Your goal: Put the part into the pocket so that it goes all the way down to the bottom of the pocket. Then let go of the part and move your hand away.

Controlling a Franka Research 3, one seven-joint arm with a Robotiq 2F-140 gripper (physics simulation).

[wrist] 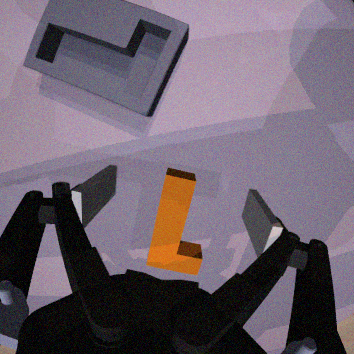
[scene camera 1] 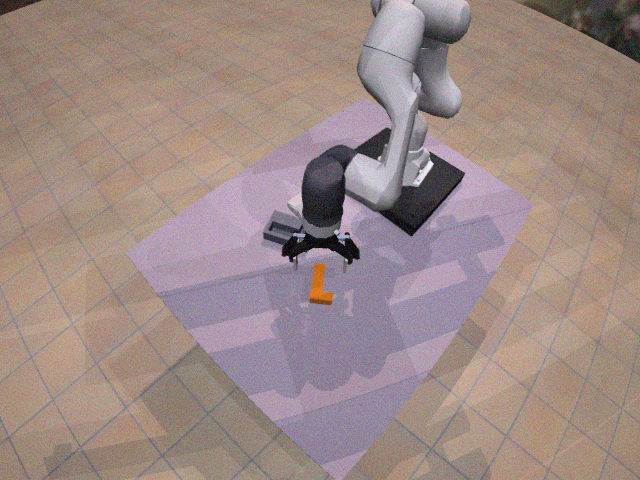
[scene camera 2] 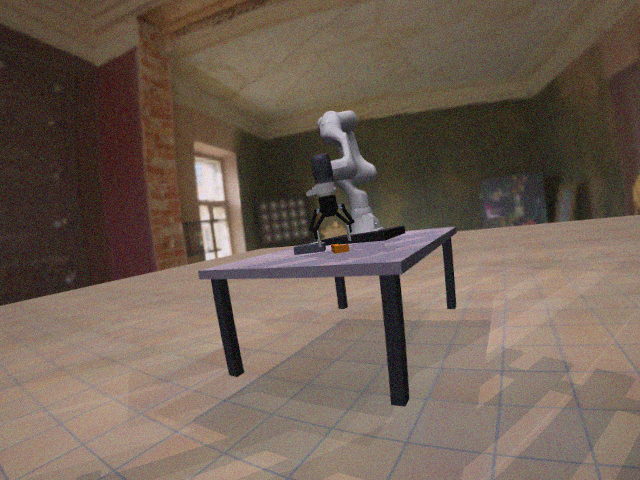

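The part, an orange L-shaped block point(scene camera 1: 317, 289) point(scene camera 2: 340, 248) point(wrist: 170, 220), lies flat on the table, its short leg at the end nearest the gripper body in the wrist view. The pocket is an L-shaped recess in a grey block point(scene camera 1: 275, 235) point(scene camera 2: 306, 249) point(wrist: 100, 77); it is empty and lies at the upper left in the wrist view, apart from the part. My gripper point(scene camera 1: 320, 268) point(scene camera 2: 334, 242) point(wrist: 179, 191) is open and empty above the table. In the wrist view its fingers stand on either side of the part, touching neither side of it.
The purple table top point(scene camera 1: 217, 222) point(scene camera 2: 279, 260) carries the arm's black base plate point(scene camera 1: 439, 191) point(scene camera 2: 392, 233) behind the gripper. In scene camera 1 the gripper partly hides the right end of the grey block. Shadows cross the table around the part.
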